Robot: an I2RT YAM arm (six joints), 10 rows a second.
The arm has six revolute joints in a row. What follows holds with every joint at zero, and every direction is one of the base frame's. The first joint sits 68 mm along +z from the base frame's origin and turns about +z. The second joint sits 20 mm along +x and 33.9 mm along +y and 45.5 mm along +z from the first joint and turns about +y. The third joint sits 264 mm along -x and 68.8 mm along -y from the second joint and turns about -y. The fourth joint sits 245 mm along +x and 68.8 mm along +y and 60 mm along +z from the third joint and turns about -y. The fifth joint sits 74 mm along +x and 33.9 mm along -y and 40.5 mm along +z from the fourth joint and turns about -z. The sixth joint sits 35.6 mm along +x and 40.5 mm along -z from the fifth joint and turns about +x. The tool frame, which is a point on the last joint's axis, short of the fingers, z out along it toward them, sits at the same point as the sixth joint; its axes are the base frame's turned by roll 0, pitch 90 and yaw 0 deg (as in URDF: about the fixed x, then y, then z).
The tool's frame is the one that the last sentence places.
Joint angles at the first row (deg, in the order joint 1, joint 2, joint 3, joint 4, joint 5, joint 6):
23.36 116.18 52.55 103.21 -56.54 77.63
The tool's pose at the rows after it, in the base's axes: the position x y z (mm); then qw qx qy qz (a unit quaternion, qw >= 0):
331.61 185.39 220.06 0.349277 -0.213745 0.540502 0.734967
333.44 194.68 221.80 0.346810 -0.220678 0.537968 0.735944
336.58 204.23 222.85 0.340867 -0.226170 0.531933 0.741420
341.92 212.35 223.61 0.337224 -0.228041 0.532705 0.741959
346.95 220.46 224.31 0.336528 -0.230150 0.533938 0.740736
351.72 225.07 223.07 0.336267 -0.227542 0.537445 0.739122
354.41 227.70 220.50 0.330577 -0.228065 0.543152 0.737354
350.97 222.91 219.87 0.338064 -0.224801 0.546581 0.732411
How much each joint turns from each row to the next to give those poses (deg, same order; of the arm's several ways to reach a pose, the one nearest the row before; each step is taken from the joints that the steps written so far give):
1.38 -0.86 1.26 -6.07 0.38 -3.86
1.16 0.59 1.66 -1.33 0.17 -0.83
1.05 1.38 2.25 0.06 0.08 0.65
0.70 1.08 2.30 -1.80 0.14 -0.47
0.69 0.96 2.19 -2.11 0.30 -1.04
0.27 0.88 1.52 -1.65 0.40 -0.71
0.12 0.58 0.74 -1.34 -0.38 -0.47
-0.33 -1.16 -1.81 -0.33 0.48 -1.23

